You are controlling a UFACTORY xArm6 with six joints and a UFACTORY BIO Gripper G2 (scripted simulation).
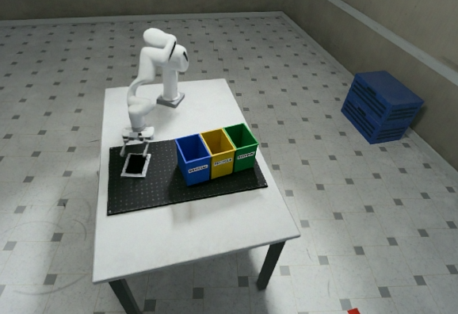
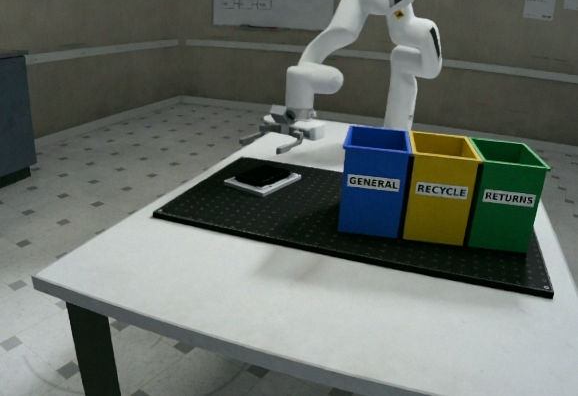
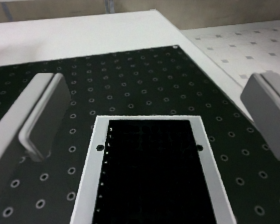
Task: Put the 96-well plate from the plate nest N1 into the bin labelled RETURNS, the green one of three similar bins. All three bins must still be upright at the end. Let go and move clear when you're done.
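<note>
The black 96-well plate is 8 cm below my hand. From my hand the other things lie so: blue general bin: 29 cm to the left, 8 cm ahead, 1 cm below; then yellow recycle bin: 42 cm to the left, 5 cm ahead, 1 cm below; then plate nest N1: 9 cm below.
</note>
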